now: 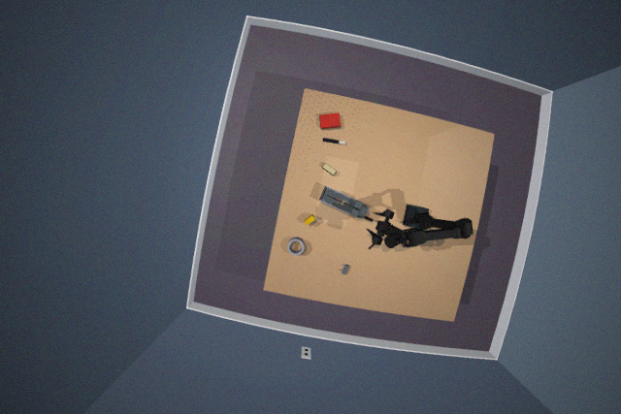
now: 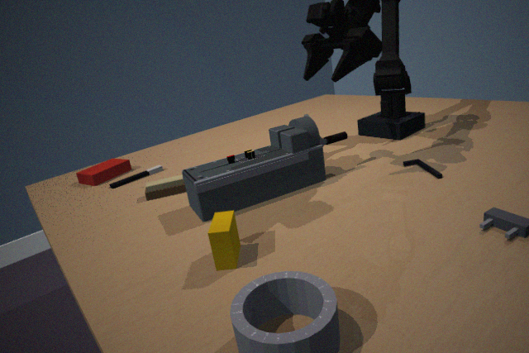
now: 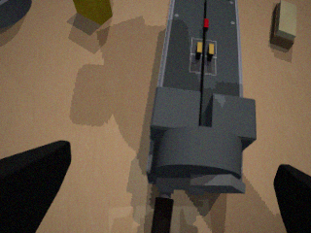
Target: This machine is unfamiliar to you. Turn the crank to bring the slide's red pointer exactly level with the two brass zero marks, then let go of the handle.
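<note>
Right now my gripper tip is 30 mm past the black crank handle and 120 mm above it. Round my gripper tip: black hex key (140 mm behind, 120 mm to the left, 190 mm below); red pointer (190 mm ahead, 40 mm to the right, 110 mm below); yellow block (290 mm ahead, 130 mm to the left, 170 mm below).
</note>
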